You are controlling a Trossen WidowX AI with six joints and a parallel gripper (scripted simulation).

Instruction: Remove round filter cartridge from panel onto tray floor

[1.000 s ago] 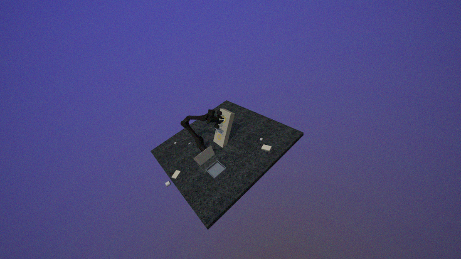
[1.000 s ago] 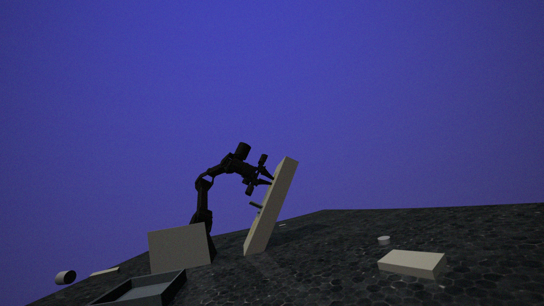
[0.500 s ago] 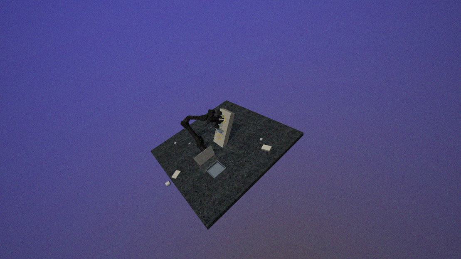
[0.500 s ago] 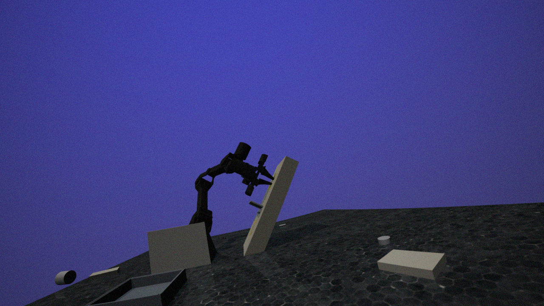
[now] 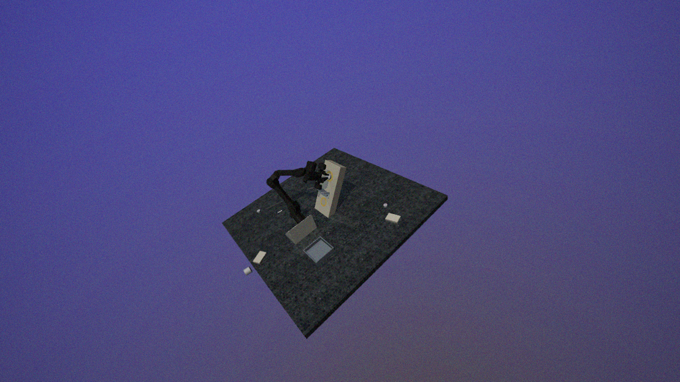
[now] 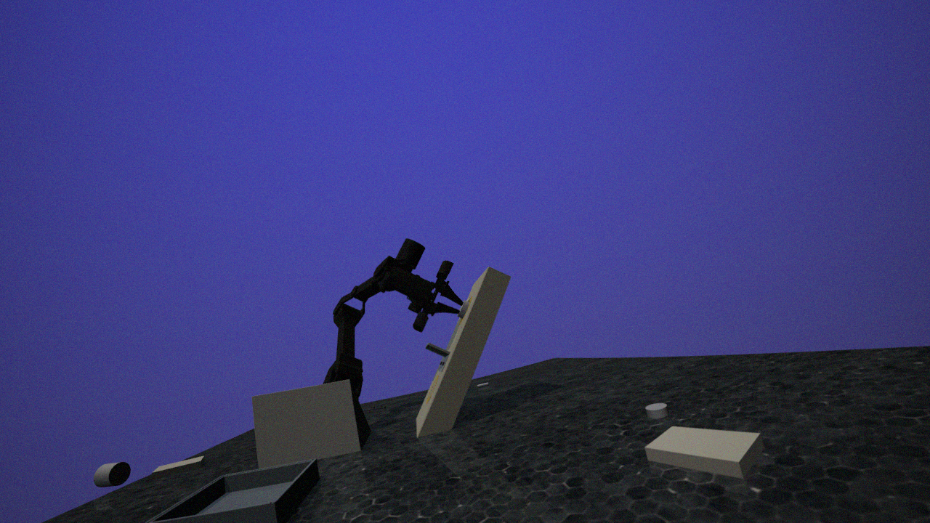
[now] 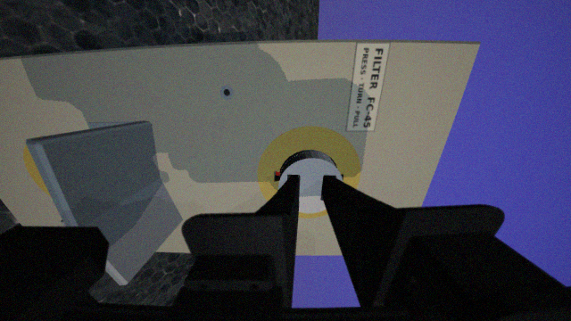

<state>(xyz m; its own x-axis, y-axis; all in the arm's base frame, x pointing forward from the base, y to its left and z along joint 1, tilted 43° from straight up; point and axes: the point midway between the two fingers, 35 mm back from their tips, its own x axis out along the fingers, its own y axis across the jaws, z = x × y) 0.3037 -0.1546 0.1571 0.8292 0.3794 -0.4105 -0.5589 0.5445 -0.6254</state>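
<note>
The grey flap is 10 cm below my gripper tip and 8 cm behind it. The rest, counted from my gripper tip: tray 41 cm behind, 27 cm to the right, 24 cm below; then round filter cartridge 1 cm below, 1 cm ahead; then beige service panel 9 cm below, 3 cm behind.
</note>
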